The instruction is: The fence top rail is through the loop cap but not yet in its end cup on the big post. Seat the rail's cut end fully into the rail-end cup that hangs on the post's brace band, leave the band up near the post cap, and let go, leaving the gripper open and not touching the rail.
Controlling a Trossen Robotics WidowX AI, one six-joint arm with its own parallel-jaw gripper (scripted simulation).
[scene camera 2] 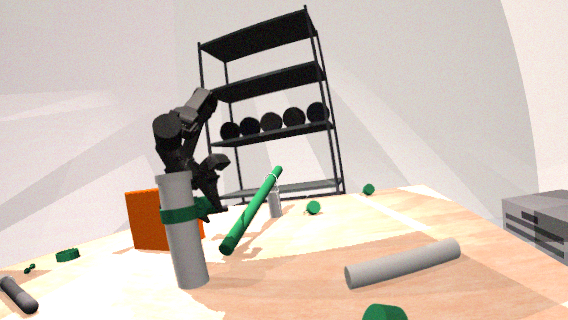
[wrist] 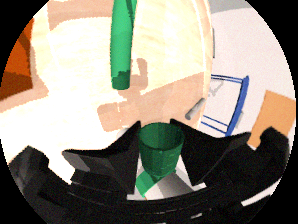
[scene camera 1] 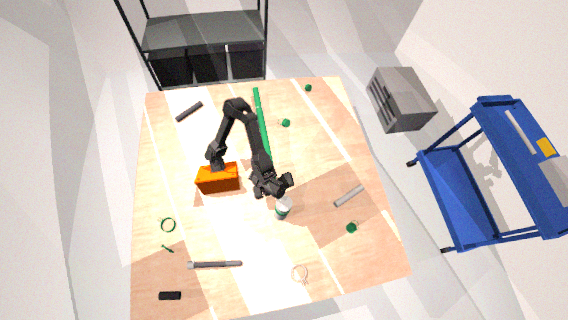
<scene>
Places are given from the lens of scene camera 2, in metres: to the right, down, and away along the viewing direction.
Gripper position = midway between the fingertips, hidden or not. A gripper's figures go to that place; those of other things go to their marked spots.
my gripper (scene camera 2: 215,217): -0.14, 0.12, 0.51
green top rail (scene camera 2: 229,243): -0.12, 0.19, 0.55
grey post (scene camera 2: 187,254): -0.16, 0.16, 0.40
The marked spots on the grey post and the green top rail are 0.16 m apart.
</scene>
